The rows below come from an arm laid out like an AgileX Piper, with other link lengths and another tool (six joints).
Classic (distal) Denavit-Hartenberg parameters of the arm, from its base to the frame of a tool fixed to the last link. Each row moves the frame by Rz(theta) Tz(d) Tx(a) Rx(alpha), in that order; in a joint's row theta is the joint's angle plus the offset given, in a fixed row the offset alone. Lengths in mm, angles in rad.
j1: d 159.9; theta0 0; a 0; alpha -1.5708
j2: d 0; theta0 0.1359; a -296.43; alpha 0
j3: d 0; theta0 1.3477; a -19.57; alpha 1.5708
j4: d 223.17; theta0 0; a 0; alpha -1.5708
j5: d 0; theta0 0; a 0; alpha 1.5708
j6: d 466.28; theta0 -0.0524; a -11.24; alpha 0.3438
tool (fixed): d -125.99; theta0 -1.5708; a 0; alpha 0
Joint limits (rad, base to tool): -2.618..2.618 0..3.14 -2.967..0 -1.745..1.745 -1.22..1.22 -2.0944..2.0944
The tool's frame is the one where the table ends.
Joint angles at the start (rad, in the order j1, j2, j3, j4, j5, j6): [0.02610, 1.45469, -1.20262, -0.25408, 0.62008, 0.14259]
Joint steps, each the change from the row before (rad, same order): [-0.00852, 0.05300, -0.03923, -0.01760, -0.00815, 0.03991]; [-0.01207, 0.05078, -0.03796, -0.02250, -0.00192, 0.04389]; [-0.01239, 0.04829, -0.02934, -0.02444, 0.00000, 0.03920]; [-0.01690, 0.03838, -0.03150, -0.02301, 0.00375, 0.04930]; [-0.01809, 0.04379, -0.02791, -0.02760, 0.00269, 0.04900]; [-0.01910, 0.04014, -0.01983, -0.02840, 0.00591, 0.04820]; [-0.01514, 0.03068, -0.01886, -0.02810, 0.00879, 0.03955]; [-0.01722, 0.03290, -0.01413, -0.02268, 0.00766, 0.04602]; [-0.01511, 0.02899, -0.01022, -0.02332, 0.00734, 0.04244]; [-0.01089, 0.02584, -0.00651, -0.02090, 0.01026, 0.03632]
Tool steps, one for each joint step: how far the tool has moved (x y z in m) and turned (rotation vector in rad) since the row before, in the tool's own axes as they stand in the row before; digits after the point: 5 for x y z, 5 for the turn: [0.00086, -0.00708, 0.01570, -0.01540, 0.01375, 0.02566]; [0.00343, -0.00449, 0.01688, -0.02089, 0.01990, 0.02626]; [0.00320, 0.00027, 0.01760, -0.02520, 0.02124, 0.01705]; [0.00755, -0.00317, 0.01549, -0.02323, 0.02518, 0.03533]; [0.00718, 0.00022, 0.01859, -0.02757, 0.02837, 0.02848]; [0.00809, 0.00414, 0.01904, -0.03305, 0.03085, 0.02469]; [0.00818, 0.00202, 0.01517, -0.02331, 0.02916, 0.01823]; [0.00742, 0.00483, 0.01680, -0.03293, 0.02792, 0.02614]; [0.00704, 0.00506, 0.01554, -0.02946, 0.02720, 0.02136]; [0.00548, 0.00681, 0.01384, -0.02916, 0.02506, 0.01345]
